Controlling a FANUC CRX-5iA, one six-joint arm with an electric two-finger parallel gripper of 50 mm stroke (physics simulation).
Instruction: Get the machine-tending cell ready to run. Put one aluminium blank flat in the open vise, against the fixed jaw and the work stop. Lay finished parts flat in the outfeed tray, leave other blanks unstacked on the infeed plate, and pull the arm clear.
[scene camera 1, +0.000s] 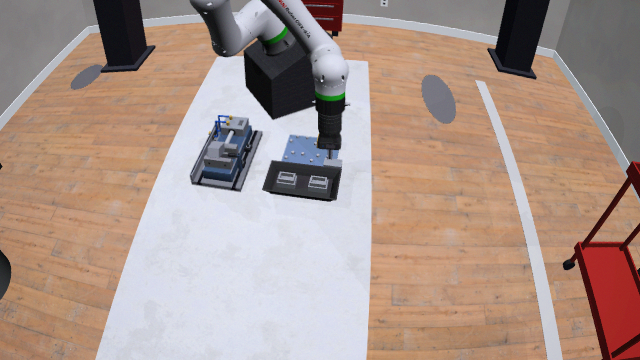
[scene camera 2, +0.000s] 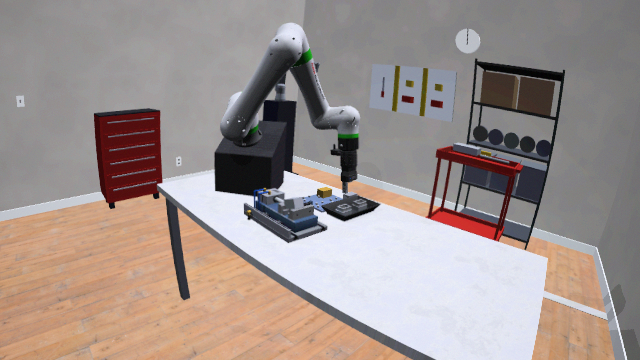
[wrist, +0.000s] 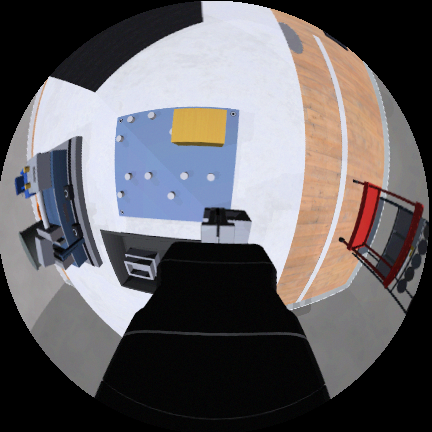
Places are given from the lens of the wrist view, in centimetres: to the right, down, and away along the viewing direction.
gripper (wrist: 217, 216): 0, 0, 16
yellow block (wrist: 190, 126): -2, -10, 13
black outfeed tray (wrist: 116, 243): -18, 5, 21
blue infeed plate (wrist: 146, 146): -10, -10, 17
The marked spots on the blue infeed plate and the yellow block are 8 cm apart.
